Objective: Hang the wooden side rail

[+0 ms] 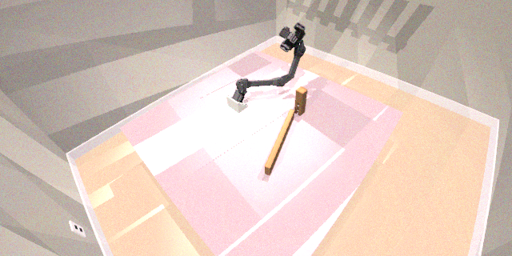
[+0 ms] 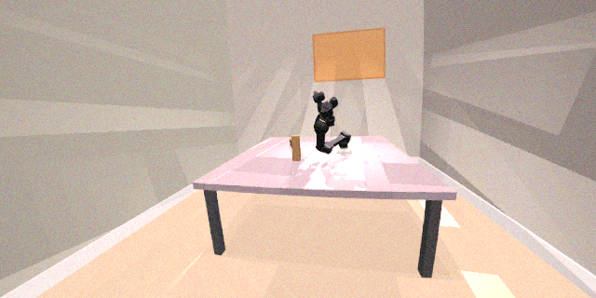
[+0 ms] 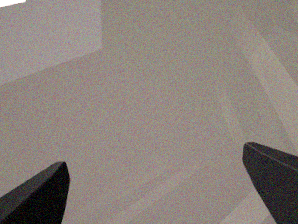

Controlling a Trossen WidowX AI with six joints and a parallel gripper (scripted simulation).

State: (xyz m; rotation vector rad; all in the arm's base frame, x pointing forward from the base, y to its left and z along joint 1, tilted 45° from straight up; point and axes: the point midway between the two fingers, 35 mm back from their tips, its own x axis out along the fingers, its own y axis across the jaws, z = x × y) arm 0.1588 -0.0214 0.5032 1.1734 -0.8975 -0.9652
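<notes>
My gripper tip is now 360 mm above the wooden headboard post, 160 mm short of it and 120 mm to the left of it.
</notes>
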